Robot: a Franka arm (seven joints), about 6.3 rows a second.
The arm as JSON. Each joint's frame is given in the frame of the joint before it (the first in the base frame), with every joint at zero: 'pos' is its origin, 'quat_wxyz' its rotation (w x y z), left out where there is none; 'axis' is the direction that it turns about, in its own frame. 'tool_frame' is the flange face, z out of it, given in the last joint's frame.
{
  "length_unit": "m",
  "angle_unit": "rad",
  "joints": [
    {
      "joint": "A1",
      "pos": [
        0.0,
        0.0,
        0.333
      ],
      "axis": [
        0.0,
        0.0,
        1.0
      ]
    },
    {
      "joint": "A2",
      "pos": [
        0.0,
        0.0,
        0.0
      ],
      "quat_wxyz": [
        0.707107,
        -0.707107,
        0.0,
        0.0
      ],
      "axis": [
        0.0,
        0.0,
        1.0
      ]
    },
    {
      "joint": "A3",
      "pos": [
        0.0,
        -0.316,
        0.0
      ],
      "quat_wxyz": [
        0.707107,
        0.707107,
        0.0,
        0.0
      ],
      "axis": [
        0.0,
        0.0,
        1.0
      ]
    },
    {
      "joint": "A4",
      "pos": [
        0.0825,
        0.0,
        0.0
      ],
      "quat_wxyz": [
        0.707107,
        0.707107,
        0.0,
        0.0
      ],
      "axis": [
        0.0,
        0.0,
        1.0
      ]
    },
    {
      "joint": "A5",
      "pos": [
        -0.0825,
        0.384,
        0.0
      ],
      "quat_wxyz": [
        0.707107,
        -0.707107,
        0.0,
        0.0
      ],
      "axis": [
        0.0,
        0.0,
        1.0
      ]
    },
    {
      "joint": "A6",
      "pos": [
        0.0,
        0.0,
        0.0
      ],
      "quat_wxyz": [
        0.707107,
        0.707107,
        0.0,
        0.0
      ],
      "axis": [
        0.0,
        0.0,
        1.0
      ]
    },
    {
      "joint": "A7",
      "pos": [
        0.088,
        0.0,
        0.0
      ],
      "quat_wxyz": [
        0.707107,
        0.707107,
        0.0,
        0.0
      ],
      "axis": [
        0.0,
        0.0,
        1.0
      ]
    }
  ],
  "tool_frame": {
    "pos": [
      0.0,
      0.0,
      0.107
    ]
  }
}
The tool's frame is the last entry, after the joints.
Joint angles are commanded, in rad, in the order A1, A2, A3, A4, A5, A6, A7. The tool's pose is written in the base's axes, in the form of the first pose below.
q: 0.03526, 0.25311, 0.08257, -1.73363, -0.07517, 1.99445, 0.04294
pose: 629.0, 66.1, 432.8, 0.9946, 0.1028, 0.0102, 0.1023, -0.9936, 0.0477
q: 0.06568, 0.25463, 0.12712, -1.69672, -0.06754, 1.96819, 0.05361
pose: 626.4, 111.5, 447.7, 0.9869, 0.1600, 0.0204, 0.1593, -0.9868, 0.0298
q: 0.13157, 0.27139, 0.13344, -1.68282, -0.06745, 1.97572, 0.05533
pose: 621.8, 157.0, 444.5, 0.9732, 0.2285, 0.0254, 0.2278, -0.9734, 0.0256
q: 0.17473, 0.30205, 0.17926, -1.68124, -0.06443, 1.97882, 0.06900
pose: 609.6, 210.2, 427.1, 0.9546, 0.2980, 0.0011, 0.2980, -0.9546, 0.0060
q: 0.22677, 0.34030, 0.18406, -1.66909, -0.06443, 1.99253, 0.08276
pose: 603.6, 246.1, 409.7, 0.9411, 0.3380, -0.0109, 0.3380, -0.9412, -0.0017
